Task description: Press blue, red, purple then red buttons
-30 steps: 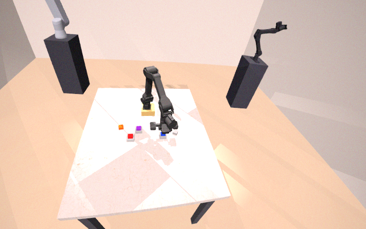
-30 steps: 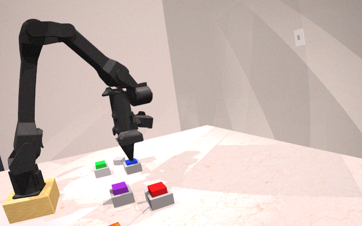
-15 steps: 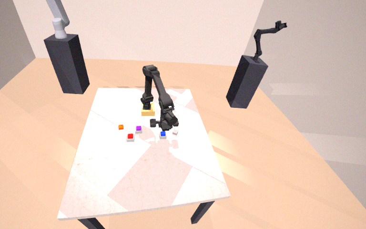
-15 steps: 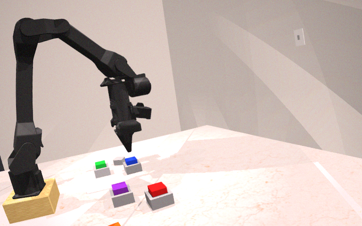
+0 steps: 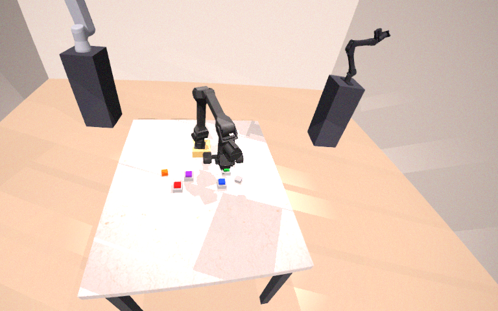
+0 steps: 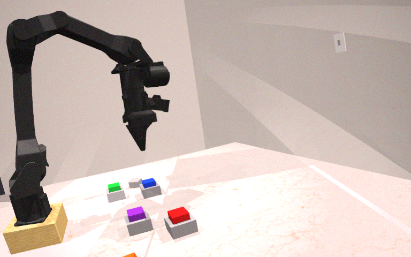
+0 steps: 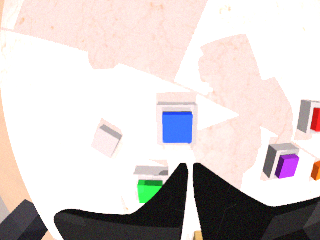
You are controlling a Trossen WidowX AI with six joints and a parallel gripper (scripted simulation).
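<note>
Now: gripper tip 22 cm to the left of the red button, 9 cm above it and 3 cm short of it. Also, from my gripper tip: green button 10 cm behind, 9 cm below, 3 cm to the left; blue button 9 cm below; small grey block 11 cm below, 10 cm to the left, 4 cm behind.
</note>
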